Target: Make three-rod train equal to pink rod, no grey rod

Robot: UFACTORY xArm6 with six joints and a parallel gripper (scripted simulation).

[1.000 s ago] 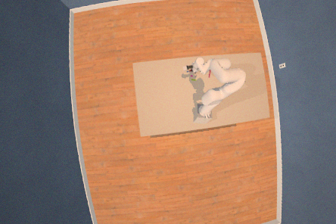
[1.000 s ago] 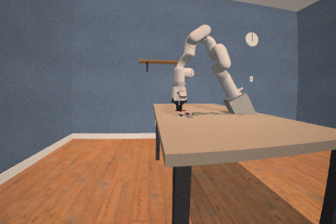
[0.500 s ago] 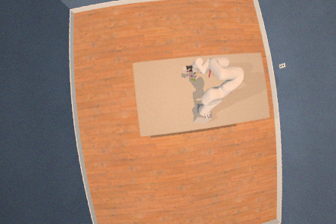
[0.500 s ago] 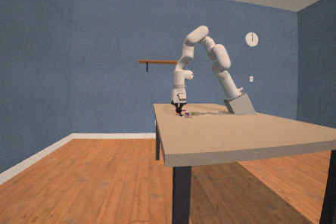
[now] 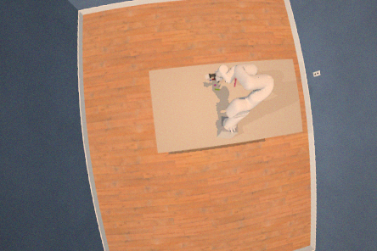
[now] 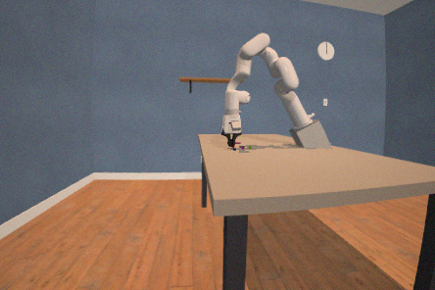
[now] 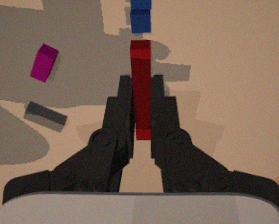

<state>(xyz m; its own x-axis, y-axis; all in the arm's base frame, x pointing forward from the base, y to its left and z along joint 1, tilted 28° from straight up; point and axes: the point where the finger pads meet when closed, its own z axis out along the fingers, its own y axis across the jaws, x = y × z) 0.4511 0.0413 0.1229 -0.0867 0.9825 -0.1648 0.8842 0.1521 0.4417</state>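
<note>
My gripper is now 2 cm above the red rod. Also, from my hand: lime rod: 11 cm behind, 3 cm below; grey rod: 7 cm behind, 4 cm to the right, 3 cm below; magenta rod: 6 cm behind, 1 cm to the left, 3 cm below.
</note>
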